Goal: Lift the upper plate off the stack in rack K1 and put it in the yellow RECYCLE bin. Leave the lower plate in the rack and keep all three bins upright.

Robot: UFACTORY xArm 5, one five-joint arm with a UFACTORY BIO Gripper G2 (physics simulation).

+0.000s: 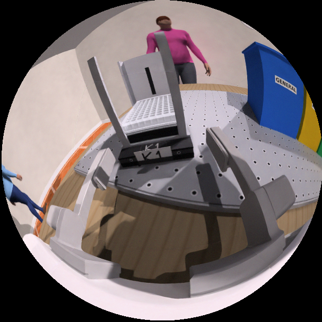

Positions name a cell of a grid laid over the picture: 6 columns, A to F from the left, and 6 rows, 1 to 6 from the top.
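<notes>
Visible here: a white gridded plate (C3), together with the gripper (C3).
</notes>
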